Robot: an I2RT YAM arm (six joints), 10 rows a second.
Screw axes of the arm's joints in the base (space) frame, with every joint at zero. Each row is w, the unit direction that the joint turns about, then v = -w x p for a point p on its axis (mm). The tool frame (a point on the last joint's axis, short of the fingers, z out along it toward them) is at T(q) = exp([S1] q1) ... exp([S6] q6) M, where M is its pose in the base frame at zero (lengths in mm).
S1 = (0, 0, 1, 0.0, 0.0, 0.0)
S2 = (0, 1, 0, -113.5, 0.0, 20.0)
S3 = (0, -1, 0, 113.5, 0.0, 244.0)
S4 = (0, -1, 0, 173.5, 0.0, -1.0)
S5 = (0, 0, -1, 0.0, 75.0, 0.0)
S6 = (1, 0, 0, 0.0, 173.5, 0.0)
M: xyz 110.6 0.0 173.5 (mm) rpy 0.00 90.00 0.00 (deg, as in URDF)
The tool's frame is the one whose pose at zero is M.
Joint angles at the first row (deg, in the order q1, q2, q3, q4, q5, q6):
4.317 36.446 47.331 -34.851 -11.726 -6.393
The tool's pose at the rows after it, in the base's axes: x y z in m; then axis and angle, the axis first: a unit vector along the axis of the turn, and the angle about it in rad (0 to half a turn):
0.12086, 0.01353, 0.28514, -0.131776, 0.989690, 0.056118, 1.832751
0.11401, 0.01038, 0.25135, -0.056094, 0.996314, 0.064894, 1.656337
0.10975, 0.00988, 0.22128, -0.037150, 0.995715, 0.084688, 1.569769
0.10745, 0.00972, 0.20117, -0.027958, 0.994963, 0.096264, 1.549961
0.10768, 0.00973, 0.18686, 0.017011, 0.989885, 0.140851, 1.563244
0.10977, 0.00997, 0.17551, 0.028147, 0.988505, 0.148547, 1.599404
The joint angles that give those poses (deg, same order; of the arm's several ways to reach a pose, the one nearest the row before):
4.271 24.666 31.704 -21.934 -7.247 -5.323
4.276 15.200 19.333 -8.778 -2.981 0.579
4.272 7.879 10.394 -2.045 -2.700 2.721
4.271 2.897 5.496 -0.883 -2.724 3.858
4.276 0.270 2.415 -0.582 -2.697 9.016
4.298 0.269 0.601 -0.670 -2.762 10.306

